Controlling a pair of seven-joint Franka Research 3 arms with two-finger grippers.
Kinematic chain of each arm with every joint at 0, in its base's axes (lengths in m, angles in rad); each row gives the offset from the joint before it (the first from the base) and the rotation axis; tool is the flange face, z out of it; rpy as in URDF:
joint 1: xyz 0 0 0.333 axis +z
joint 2: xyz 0 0 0 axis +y
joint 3: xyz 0 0 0.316 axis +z
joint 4: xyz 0.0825 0 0 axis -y
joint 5: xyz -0.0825 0 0.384 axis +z
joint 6: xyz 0 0 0 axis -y
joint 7: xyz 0.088 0 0 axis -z
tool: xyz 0 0 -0.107 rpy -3.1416 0 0
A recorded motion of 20 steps. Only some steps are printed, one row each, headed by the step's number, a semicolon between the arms.
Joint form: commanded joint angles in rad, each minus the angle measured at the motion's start. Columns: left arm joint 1, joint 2, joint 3, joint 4, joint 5, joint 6, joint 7; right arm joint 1, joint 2, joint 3, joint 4, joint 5, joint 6, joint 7.
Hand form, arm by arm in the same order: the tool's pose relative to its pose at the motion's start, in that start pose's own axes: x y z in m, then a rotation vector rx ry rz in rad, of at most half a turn. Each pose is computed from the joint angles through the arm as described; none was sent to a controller.
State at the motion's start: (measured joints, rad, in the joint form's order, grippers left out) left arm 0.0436 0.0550 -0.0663 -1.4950 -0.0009 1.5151 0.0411; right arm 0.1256 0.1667 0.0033 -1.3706 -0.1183 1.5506 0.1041
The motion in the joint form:
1: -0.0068 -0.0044 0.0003 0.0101 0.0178 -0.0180 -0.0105; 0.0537 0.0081 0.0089 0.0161 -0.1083 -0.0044 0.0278
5: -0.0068 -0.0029 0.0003 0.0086 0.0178 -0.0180 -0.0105; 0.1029 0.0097 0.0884 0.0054 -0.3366 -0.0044 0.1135
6: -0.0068 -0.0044 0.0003 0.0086 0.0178 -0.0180 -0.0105; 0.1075 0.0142 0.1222 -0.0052 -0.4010 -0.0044 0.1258
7: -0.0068 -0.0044 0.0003 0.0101 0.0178 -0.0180 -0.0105; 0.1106 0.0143 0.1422 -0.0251 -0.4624 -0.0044 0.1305
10: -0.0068 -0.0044 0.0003 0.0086 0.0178 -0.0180 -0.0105; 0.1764 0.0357 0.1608 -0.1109 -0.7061 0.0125 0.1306
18: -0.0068 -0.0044 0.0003 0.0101 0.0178 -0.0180 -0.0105; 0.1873 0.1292 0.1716 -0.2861 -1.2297 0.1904 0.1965
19: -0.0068 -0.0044 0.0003 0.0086 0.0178 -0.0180 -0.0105; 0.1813 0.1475 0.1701 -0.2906 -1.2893 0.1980 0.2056
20: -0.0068 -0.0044 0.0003 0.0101 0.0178 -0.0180 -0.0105; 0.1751 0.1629 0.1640 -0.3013 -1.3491 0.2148 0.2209
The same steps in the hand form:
1: -0.0032 0.0019 -0.0056 0.0182 -0.0041 -0.0053; -0.0003 -0.0252 -0.0072 -0.1033 0.0265 -0.0300
5: -0.0027 0.0018 -0.0040 0.0180 -0.0071 -0.0052; -0.0069 -0.0741 -0.0151 -0.3066 0.0947 -0.0642
6: -0.0032 0.0019 -0.0049 0.0181 -0.0056 -0.0053; -0.0087 -0.0897 -0.0124 -0.3630 0.1094 -0.0907
7: -0.0032 0.0019 -0.0056 0.0182 -0.0041 -0.0053; -0.0101 -0.0975 -0.0073 -0.4219 0.1162 -0.1127
10: -0.0032 0.0019 -0.0049 0.0181 -0.0056 -0.0053; -0.0115 -0.1348 0.0245 -0.6666 0.1468 -0.2382
18: -0.0032 0.0019 -0.0056 0.0182 -0.0041 -0.0053; 0.0176 -0.1634 0.1185 -1.1096 0.3153 -0.4946
19: -0.0032 0.0019 -0.0049 0.0181 -0.0056 -0.0053; 0.0235 -0.1613 0.1284 -1.1582 0.3279 -0.5140
20: -0.0032 0.0019 -0.0056 0.0182 -0.0041 -0.0053; 0.0290 -0.1578 0.1398 -1.2025 0.3457 -0.5349

